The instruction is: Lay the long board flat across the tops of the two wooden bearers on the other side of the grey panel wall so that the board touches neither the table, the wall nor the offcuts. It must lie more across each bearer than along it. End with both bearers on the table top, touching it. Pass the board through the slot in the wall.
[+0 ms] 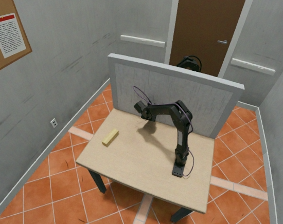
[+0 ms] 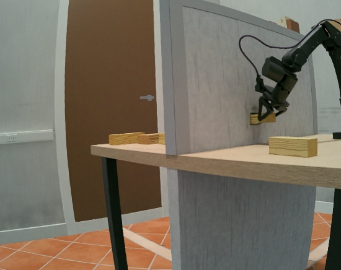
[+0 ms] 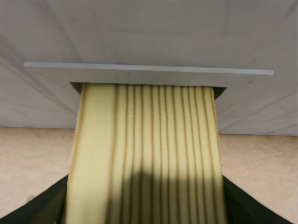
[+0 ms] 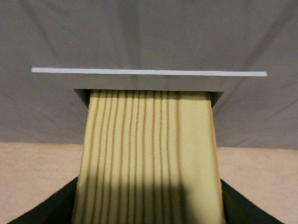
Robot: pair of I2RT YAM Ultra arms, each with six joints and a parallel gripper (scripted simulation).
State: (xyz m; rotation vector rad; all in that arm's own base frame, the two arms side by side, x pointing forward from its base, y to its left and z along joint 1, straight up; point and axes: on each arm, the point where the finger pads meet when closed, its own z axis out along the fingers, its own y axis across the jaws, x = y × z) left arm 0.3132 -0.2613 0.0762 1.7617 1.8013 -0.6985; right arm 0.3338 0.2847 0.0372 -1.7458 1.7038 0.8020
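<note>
My right hand is 1 cm to the right of the long board. Round my right hand: wooden offcut (41 cm to the left, 20 cm ahead, 6 cm below).
</note>
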